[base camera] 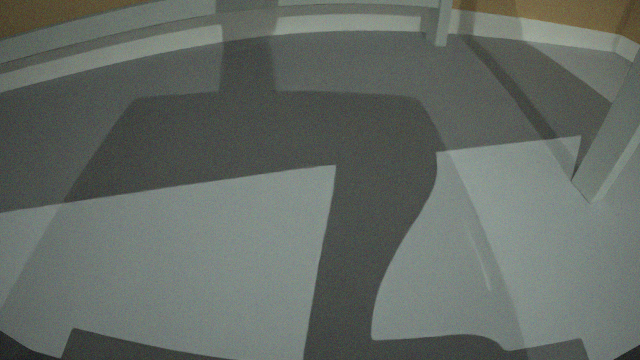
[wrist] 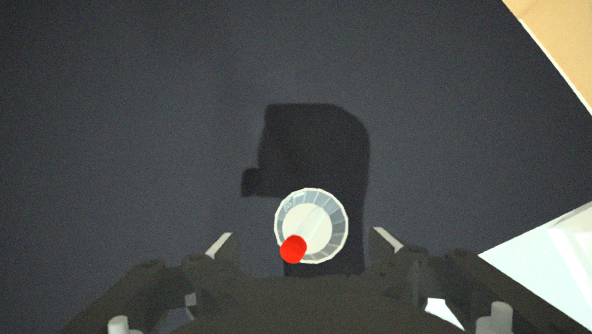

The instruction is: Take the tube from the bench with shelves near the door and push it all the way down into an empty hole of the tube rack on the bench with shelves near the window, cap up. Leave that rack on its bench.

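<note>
The tube with a red cap leans inside a clear beaker in the wrist view, its cap at the beaker's lower left rim and its pale body slanting up and to the right. The beaker stands on the black bench top. My gripper is open and points down from above, with one finger to the left of the beaker and one to the right, touching neither as far as I can tell. The tube rack does not show in either view.
In the base camera view, a pale bench leg stands at the right and another leg at the back by the wall. A rail runs along the upper left. The bench's edge shows at the wrist view's upper right.
</note>
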